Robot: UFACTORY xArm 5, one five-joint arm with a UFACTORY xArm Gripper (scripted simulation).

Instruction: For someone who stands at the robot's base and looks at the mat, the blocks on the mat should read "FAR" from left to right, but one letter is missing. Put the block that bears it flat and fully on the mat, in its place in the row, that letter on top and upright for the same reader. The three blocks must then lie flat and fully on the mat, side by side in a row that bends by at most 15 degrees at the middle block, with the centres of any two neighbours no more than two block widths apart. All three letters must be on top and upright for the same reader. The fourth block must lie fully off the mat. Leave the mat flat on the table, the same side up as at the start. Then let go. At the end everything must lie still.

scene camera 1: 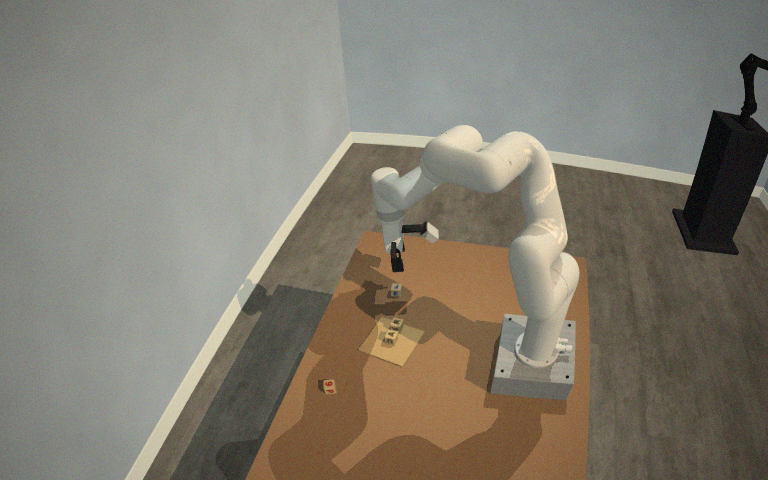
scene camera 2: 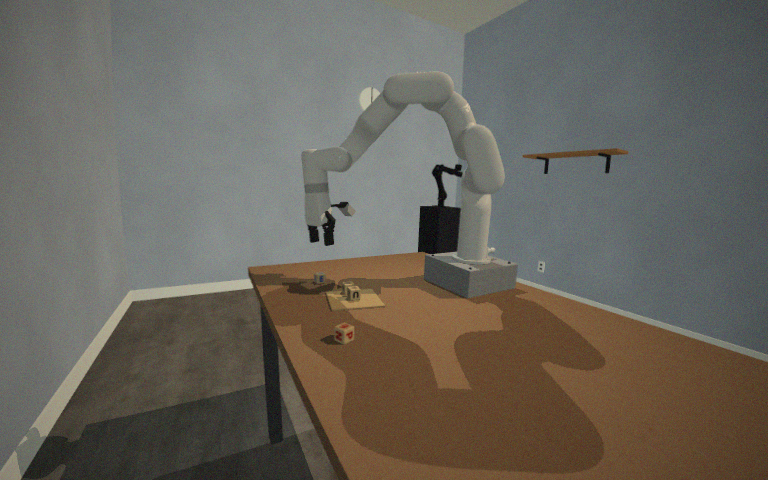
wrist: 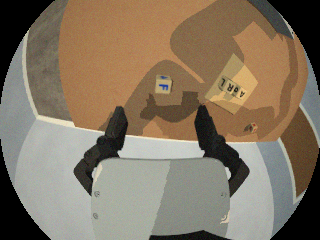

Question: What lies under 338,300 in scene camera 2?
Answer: A tan mat.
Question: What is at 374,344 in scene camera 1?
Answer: A tan mat.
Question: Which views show the gripper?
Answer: Scene camera 1, scene camera 2 and the wrist view: all of them.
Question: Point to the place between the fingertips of the gripper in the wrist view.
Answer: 160,113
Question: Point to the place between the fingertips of the gripper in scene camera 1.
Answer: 399,261
